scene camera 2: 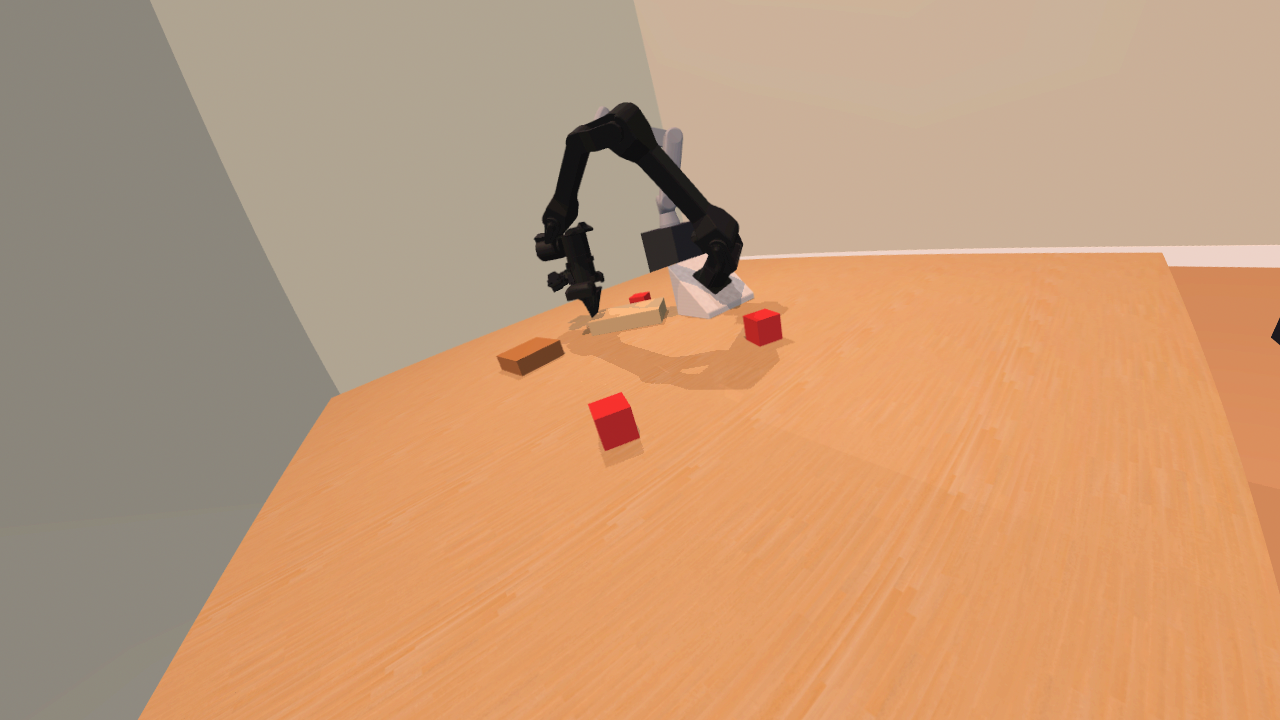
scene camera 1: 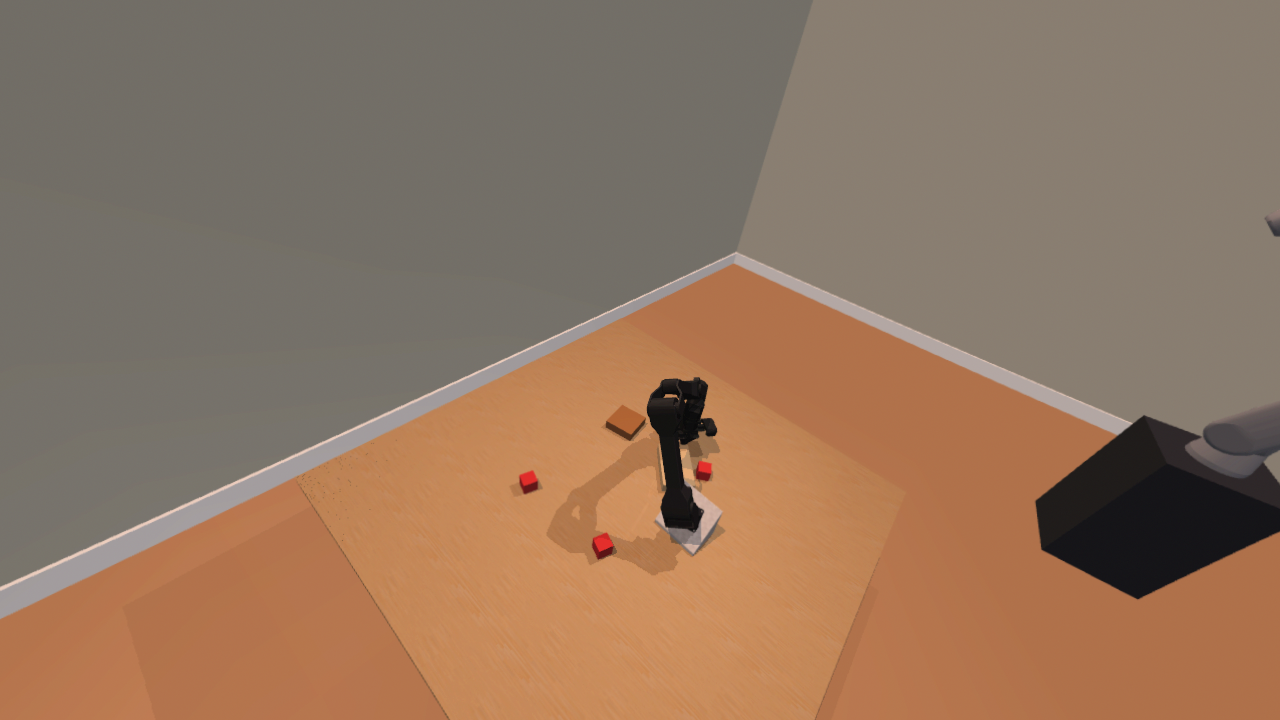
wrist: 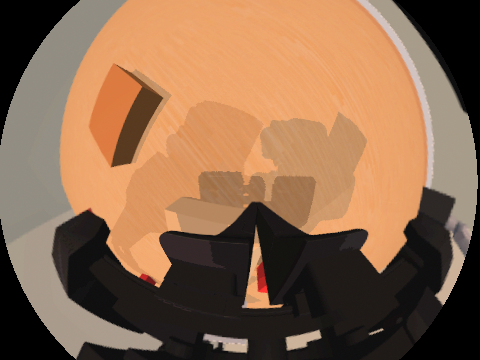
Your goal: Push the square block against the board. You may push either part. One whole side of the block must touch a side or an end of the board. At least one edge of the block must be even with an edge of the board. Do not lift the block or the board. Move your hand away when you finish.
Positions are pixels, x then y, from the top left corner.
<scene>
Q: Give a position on a square block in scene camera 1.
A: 625,422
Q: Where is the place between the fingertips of my gripper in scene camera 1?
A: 682,444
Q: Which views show my gripper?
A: Scene camera 2, scene camera 1 and the wrist view: all of them.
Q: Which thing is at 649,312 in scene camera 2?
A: A board.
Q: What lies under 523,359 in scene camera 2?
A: A square block.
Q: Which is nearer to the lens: the board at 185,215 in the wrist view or the square block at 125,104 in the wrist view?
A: The board.
</scene>
